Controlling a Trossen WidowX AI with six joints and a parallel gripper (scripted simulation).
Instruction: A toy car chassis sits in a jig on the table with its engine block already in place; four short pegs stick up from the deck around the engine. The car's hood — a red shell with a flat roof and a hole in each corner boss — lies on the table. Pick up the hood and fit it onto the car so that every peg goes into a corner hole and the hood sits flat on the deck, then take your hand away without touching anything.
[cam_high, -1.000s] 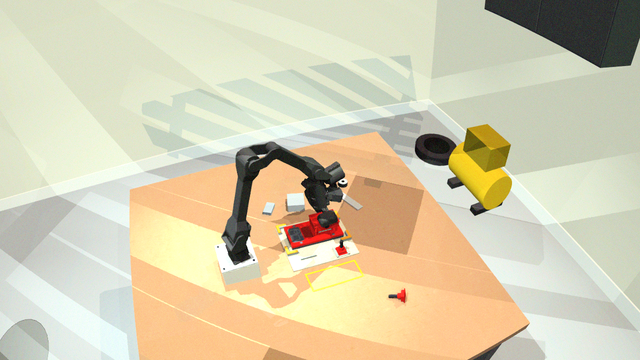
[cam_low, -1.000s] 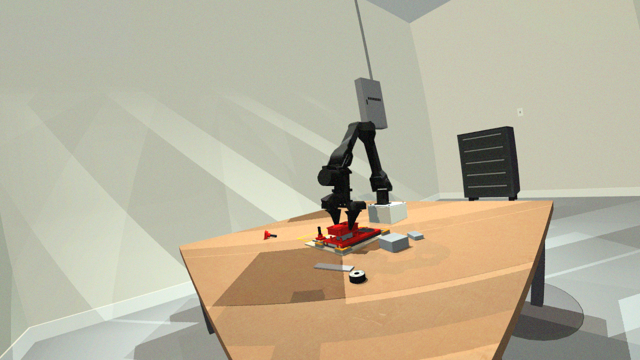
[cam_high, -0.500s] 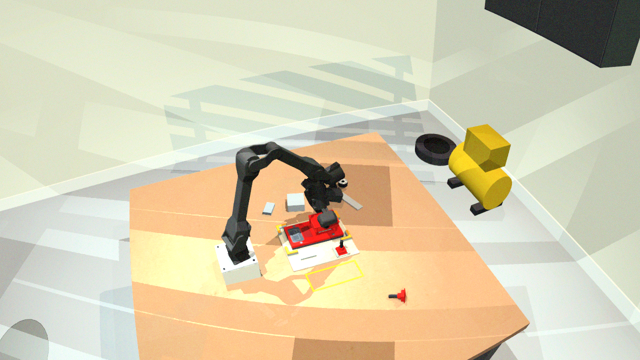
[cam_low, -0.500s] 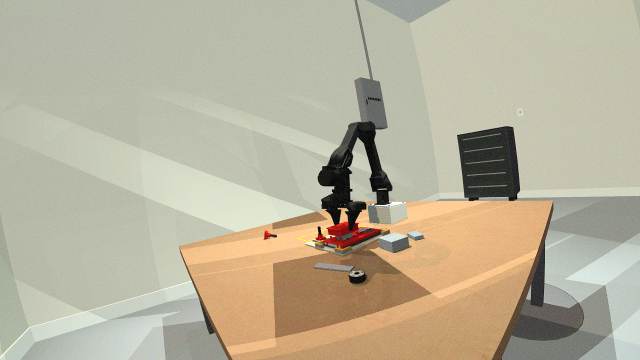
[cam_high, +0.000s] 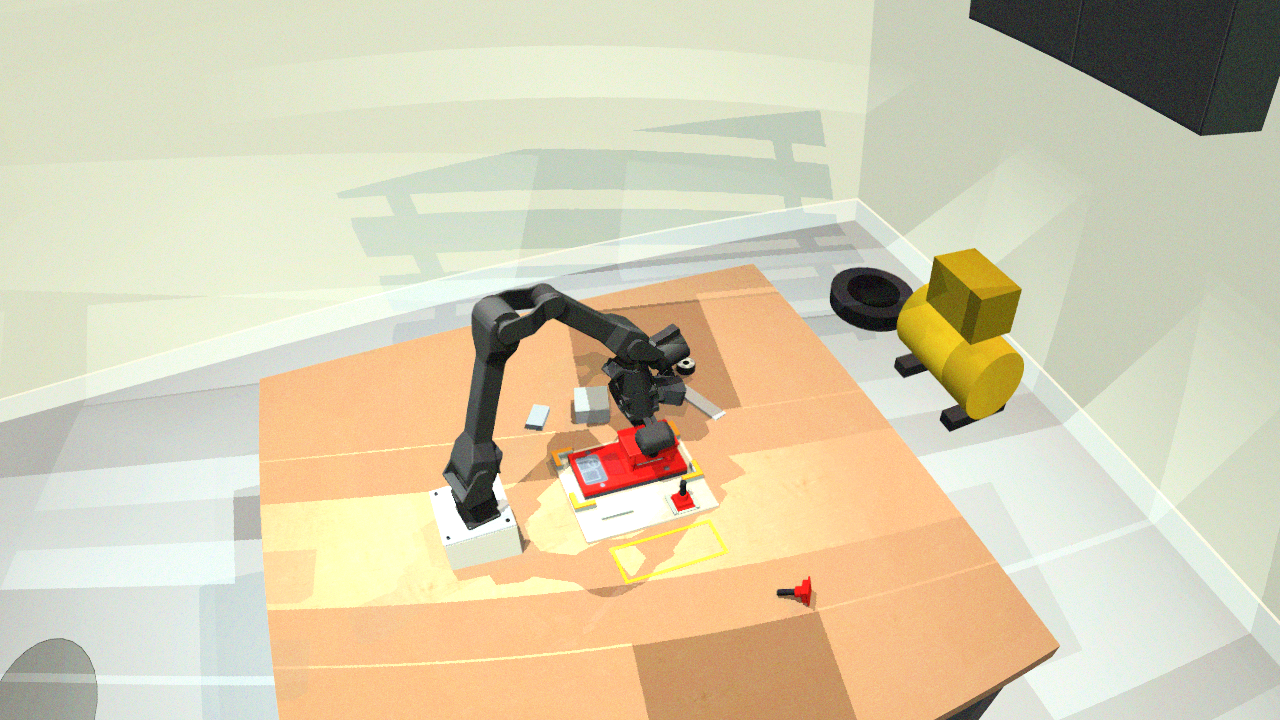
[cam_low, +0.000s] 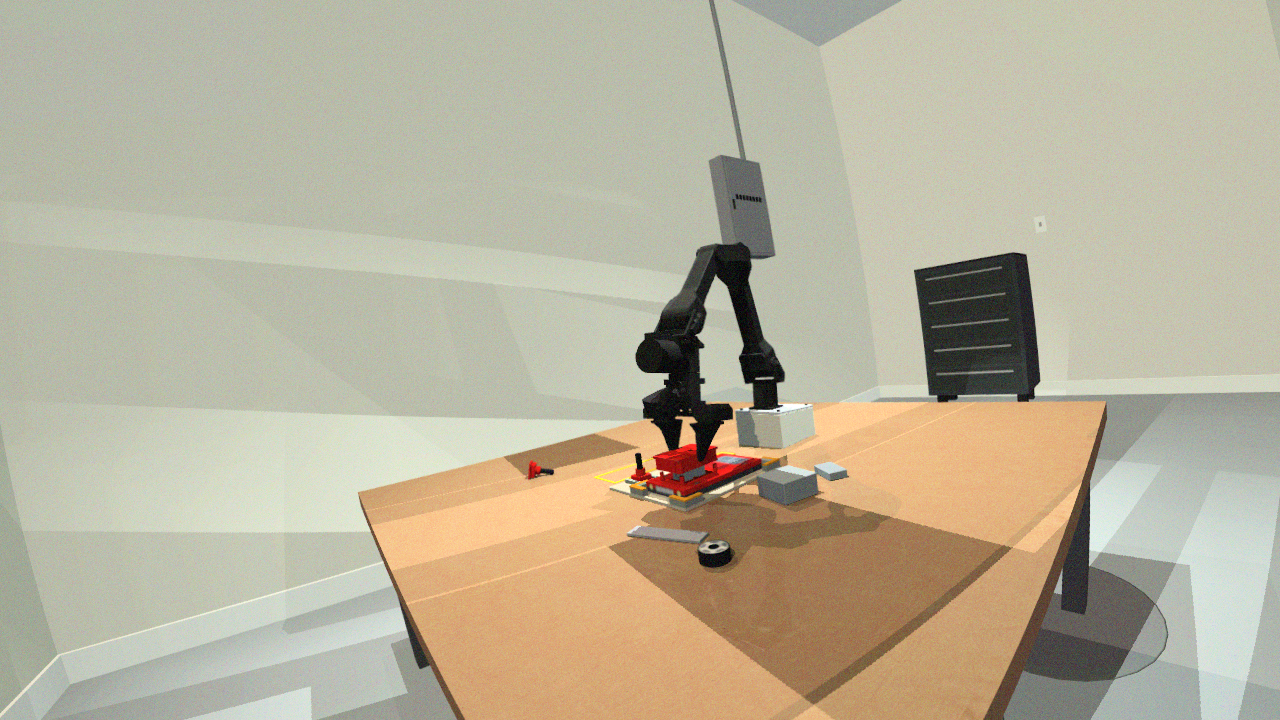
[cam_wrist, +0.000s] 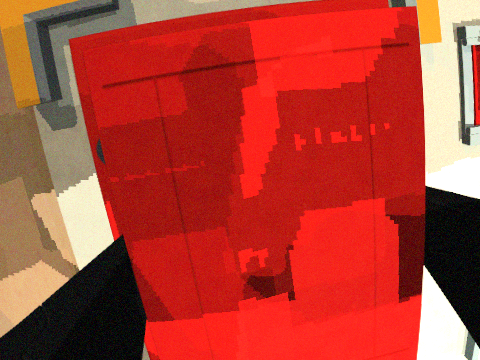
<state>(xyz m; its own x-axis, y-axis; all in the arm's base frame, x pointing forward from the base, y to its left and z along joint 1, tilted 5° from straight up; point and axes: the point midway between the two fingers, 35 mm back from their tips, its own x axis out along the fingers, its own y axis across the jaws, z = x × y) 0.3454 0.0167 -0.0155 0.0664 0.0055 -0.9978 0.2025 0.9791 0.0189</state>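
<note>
The grey engine block lies 10 mm to the left of my gripper tip and 30 mm below it. The rest, counted from my gripper tip: grey flat bar 180 mm ahead, 90 mm to the left, 50 mm below; then white jig 40 mm behind, 10 mm to the right, 50 mm below; then red hood 10 mm above.
</note>
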